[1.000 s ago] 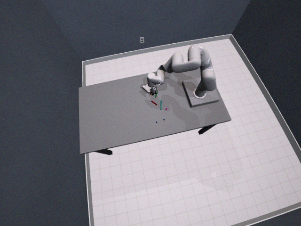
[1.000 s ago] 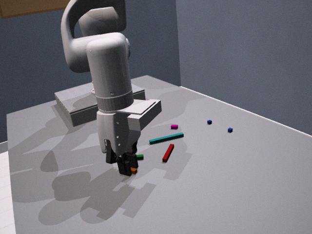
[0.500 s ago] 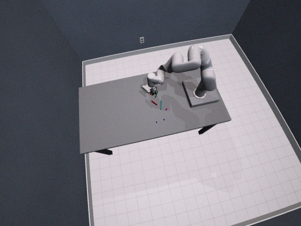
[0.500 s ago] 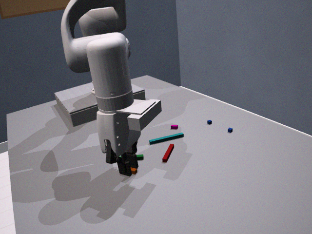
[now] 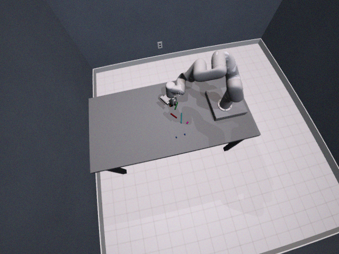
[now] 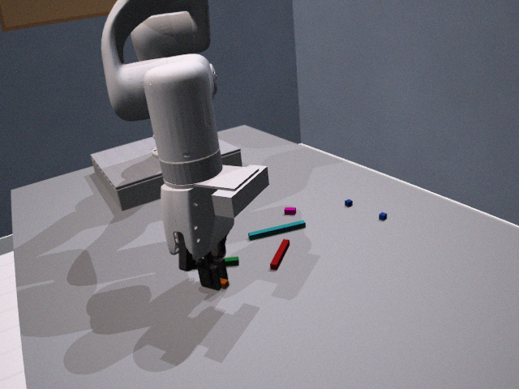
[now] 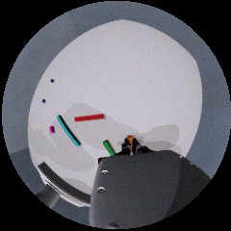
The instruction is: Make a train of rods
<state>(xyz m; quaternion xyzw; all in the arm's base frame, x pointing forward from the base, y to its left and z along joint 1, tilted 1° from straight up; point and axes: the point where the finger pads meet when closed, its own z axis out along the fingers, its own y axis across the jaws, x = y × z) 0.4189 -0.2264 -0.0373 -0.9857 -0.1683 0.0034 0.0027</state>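
My hand is 2 cm above the orange rod. Also, from my hand: green rod (4 cm behind, 3 cm to the left, 2 cm below); then red rod (11 cm to the left, 3 cm ahead, 2 cm below); then turquoise rod (16 cm to the left, 3 cm behind, 2 cm below).
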